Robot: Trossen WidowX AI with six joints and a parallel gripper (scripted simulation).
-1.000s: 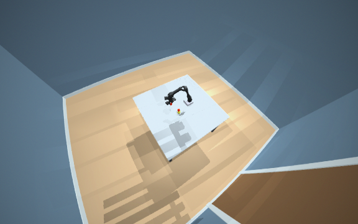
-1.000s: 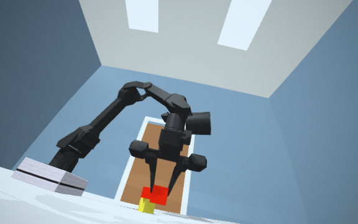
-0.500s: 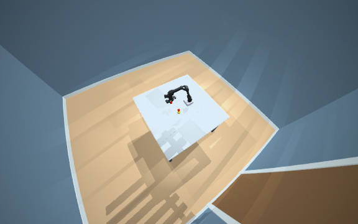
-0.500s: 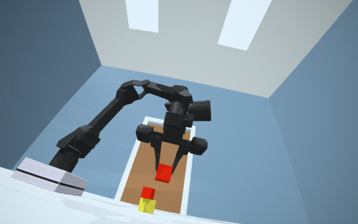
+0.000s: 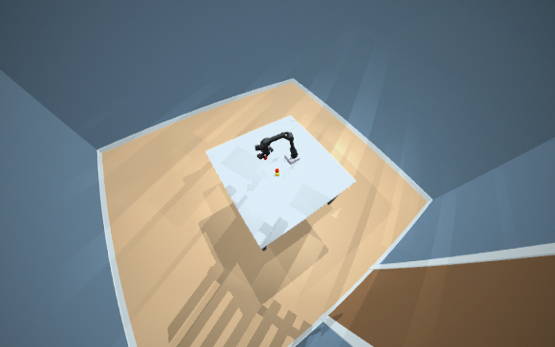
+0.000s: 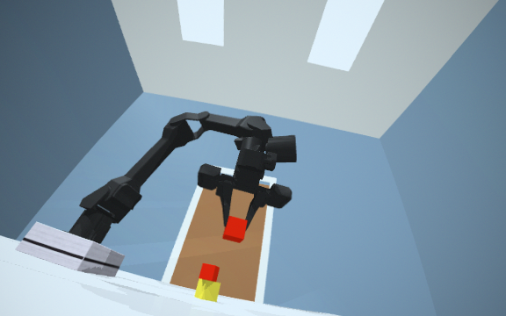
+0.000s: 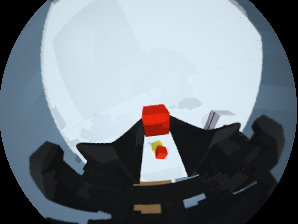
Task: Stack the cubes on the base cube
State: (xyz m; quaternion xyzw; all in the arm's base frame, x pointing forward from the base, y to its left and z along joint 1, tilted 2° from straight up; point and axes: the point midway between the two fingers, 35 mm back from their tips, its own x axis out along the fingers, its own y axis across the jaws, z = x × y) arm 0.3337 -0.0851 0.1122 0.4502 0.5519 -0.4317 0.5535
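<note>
Now: the yellow base cube 19 cm to the left of my gripper tip, 10 cm below it and 5 cm behind it.
</note>
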